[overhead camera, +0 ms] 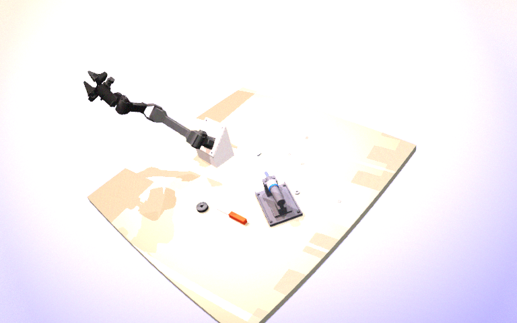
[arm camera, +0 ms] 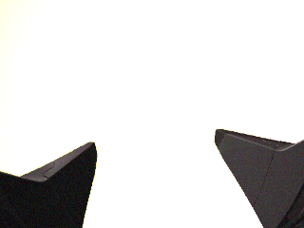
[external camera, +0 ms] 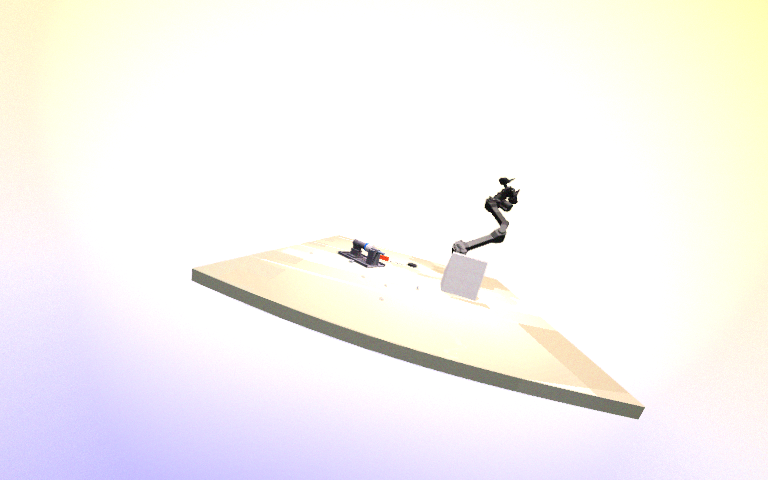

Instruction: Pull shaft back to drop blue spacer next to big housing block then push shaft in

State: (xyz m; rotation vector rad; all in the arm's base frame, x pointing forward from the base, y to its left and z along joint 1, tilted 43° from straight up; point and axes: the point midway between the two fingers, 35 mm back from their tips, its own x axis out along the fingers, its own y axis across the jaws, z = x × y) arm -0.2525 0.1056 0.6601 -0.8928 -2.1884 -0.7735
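Right now my gripper tip is 76 cm short of the pale spacer, 60 cm above it and 33 cm to the right of it. Also, from my gripper tip: blue spacer (79 cm ahead, 60 cm below, 31 cm to the left); then grey-blue shaft (77 cm ahead, 60 cm below, 32 cm to the left); then black disc (67 cm below, 52 cm ahead, 9 cm to the left).
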